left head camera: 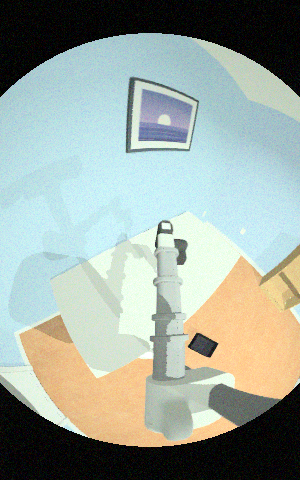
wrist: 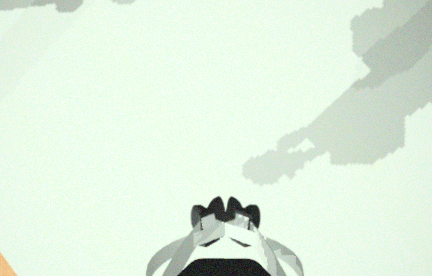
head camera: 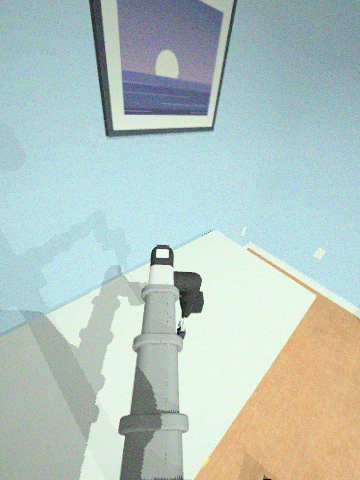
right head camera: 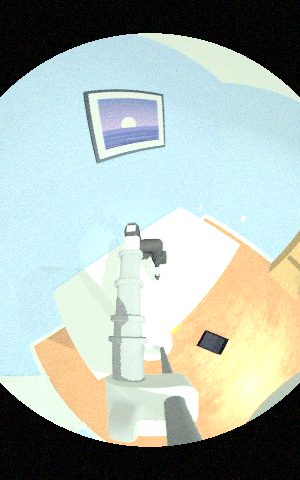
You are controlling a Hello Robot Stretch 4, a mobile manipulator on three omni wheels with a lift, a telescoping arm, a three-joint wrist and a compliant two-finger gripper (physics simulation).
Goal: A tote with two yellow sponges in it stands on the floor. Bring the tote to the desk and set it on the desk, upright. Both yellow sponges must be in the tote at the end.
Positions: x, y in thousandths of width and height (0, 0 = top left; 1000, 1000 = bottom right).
Labels:
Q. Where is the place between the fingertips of my gripper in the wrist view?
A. At 520, 770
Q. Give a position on a framed picture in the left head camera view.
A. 528, 245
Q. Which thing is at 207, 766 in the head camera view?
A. A white desk.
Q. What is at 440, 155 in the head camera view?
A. A framed picture.

